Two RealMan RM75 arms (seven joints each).
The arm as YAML. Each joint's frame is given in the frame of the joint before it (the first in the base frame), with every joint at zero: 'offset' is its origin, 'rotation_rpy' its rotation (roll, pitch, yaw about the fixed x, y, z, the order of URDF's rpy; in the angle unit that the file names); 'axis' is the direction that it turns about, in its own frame. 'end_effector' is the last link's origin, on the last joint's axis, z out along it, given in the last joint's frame.
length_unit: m
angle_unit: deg
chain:
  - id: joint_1
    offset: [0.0, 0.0, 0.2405]
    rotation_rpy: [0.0, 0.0, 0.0]
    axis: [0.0, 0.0, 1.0]
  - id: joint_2
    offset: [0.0, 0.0, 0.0]
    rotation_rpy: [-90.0, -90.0, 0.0]
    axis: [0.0, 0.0, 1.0]
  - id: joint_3
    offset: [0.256, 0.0, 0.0]
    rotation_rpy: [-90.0, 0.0, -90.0]
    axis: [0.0, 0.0, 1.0]
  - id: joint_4
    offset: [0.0, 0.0, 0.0]
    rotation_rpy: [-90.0, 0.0, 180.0]
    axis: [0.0, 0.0, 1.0]
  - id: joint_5
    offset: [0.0, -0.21, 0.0]
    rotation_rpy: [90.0, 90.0, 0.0]
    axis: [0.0, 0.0, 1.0]
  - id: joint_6
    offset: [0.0, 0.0, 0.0]
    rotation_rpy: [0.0, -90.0, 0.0]
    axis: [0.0, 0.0, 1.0]
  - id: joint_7
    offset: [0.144, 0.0, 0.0]
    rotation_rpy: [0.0, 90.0, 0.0]
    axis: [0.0, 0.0, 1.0]
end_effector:
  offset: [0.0, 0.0, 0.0]
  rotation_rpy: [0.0, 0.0, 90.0]
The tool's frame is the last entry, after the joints.
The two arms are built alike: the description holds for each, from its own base.
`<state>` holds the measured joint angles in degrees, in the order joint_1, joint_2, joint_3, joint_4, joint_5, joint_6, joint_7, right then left.
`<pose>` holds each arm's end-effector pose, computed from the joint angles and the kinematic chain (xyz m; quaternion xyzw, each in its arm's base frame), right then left.
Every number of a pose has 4 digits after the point. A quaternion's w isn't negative.
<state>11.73 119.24 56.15 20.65 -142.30 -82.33 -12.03 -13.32 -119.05 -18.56 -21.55 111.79 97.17 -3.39</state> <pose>0.3116 0.2725 0.0027 -0.6547 0.0669 0.2977 0.6916 -0.2816 0.2351 -0.0235 -0.6412 -0.1502 -0.4732 0.5851</pose>
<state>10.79 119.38 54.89 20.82 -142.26 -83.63 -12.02 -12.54 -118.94 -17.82 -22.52 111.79 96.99 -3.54</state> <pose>0.3105 0.2654 0.0002 -0.6557 0.0643 0.3032 0.6885 -0.2816 0.2306 -0.0263 -0.6421 -0.1591 -0.4751 0.5803</pose>
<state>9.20 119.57 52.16 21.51 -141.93 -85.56 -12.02 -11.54 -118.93 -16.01 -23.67 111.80 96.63 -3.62</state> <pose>0.3071 0.2537 -0.0055 -0.6590 0.0614 0.3149 0.6803 -0.2804 0.2231 -0.0329 -0.6486 -0.1710 -0.4763 0.5685</pose>
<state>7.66 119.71 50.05 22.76 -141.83 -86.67 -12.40 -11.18 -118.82 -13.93 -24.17 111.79 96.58 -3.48</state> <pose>0.3031 0.2443 -0.0106 -0.6611 0.0602 0.3241 0.6740 -0.2786 0.2178 -0.0381 -0.6588 -0.1738 -0.4764 0.5557</pose>
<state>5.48 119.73 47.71 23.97 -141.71 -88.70 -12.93 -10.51 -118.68 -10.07 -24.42 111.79 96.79 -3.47</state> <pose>0.3004 0.2302 -0.0140 -0.6603 0.0571 0.3334 0.6705 -0.2770 0.2071 -0.0464 -0.6779 -0.1767 -0.4753 0.5323</pose>
